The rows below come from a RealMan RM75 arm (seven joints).
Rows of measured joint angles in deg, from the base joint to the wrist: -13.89, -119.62, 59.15, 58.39, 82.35, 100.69, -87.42; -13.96, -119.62, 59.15, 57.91, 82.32, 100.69, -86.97; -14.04, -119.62, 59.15, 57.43, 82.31, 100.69, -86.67; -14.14, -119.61, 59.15, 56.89, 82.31, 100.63, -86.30; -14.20, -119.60, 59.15, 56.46, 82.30, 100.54, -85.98; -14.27, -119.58, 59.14, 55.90, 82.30, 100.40, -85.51; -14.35, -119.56, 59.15, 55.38, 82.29, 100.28, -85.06; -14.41, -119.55, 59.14, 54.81, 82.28, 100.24, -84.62; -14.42, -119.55, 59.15, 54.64, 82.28, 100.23, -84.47; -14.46, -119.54, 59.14, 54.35, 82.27, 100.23, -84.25; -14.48, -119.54, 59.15, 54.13, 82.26, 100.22, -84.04
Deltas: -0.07, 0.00, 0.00, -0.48, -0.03, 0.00, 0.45; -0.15, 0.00, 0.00, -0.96, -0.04, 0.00, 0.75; -0.25, 0.01, 0.00, -1.50, -0.04, -0.06, 1.12; -0.31, 0.02, 0.00, -1.93, -0.05, -0.15, 1.44; -0.38, 0.04, -0.01, -2.49, -0.05, -0.29, 1.91; -0.46, 0.06, 0.00, -3.01, -0.06, -0.41, 2.36; -0.52, 0.07, -0.01, -3.58, -0.07, -0.45, 2.80; -0.53, 0.07, 0.00, -3.75, -0.07, -0.46, 2.95; -0.57, 0.08, -0.01, -4.04, -0.08, -0.46, 3.17; -0.59, 0.08, 0.00, -4.26, -0.09, -0.47, 3.38
